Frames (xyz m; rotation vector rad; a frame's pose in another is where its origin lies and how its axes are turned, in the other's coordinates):
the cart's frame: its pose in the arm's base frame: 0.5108 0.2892 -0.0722 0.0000 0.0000 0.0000
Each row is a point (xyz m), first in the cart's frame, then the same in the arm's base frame.
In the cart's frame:
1: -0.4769 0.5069 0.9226
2: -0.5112 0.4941 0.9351
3: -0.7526 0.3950 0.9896
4: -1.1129 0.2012 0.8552
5: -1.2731 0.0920 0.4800
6: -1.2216 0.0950 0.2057
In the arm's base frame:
1: 0.0339 0.7961 0.8504
2: -0.0004 0.7833 0.8629
3: -0.2418 0.6842 0.9174
4: -0.6021 0.4904 0.7830
5: -0.7623 0.3812 0.4078
6: -0.7108 0.3842 0.1335

